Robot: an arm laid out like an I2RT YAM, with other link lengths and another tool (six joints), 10 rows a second.
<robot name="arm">
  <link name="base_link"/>
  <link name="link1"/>
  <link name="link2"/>
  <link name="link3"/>
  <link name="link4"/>
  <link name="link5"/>
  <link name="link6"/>
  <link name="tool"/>
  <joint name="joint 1" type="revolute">
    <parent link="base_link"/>
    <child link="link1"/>
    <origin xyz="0 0 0.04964"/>
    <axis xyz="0 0 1"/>
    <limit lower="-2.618" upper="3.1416"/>
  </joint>
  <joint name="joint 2" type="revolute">
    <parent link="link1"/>
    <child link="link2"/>
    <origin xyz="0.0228 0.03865 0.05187"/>
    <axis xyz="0 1 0"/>
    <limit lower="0" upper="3.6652"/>
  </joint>
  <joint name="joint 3" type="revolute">
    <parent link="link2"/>
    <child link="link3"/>
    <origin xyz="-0.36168 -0.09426 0"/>
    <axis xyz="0 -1 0"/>
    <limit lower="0" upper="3.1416"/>
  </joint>
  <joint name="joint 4" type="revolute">
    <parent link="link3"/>
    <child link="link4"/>
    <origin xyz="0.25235 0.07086 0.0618"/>
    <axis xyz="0 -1 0"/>
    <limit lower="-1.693" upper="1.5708"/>
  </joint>
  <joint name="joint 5" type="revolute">
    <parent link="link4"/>
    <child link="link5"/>
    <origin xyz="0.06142 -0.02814 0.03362"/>
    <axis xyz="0 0 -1"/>
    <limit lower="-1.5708" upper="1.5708"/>
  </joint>
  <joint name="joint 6" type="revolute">
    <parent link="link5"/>
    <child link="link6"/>
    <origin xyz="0.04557 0 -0.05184"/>
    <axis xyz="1 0 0"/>
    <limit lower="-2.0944" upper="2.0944"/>
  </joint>
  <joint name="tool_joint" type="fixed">
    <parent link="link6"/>
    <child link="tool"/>
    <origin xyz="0.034 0.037 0" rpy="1.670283 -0.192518 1.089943"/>
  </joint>
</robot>
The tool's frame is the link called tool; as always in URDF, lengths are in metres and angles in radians.
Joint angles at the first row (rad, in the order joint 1, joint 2, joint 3, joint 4, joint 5, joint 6):
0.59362, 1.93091, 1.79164, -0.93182, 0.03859, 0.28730
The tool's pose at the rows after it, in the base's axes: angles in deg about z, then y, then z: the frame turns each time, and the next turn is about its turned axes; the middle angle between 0 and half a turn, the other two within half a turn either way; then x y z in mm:
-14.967 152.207 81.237 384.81 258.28 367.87
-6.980 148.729 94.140 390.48 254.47 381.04
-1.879 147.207 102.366 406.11 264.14 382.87
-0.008 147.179 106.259 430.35 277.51 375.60
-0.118 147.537 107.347 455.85 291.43 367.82
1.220 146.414 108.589 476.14 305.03 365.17
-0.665 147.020 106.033 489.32 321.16 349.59
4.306 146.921 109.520 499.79 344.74 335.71
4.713 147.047 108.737 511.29 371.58 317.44
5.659 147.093 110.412 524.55 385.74 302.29
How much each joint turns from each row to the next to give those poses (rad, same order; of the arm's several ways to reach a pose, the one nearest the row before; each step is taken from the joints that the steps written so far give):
-0.06077, -0.05327, -0.00287, 0.05571, -0.10047, 0.04053
-0.01270, -0.03728, -0.04566, 0.13084, -0.00712, 0.06181
0.00131, 0.02801, 0.01481, 0.08229, -0.01115, 0.05790
-0.00028, 0.07146, 0.06347, 0.03052, -0.00418, 0.03951
0.00026, 0.08710, 0.10400, -0.01547, 0.00512, 0.02124
0.00263, 0.07410, 0.10400, -0.00713, -0.00234, -0.00122
0.01489, 0.07111, 0.07506, -0.02574, 0.01843, -0.00469
0.02108, 0.06987, 0.06286, 0.02578, -0.02967, 0.01084
0.02768, 0.09570, 0.11639, -0.02599, 0.01046, 0.00200
0.00766, 0.07262, 0.08212, -0.00085, 0.00213, 0.02121

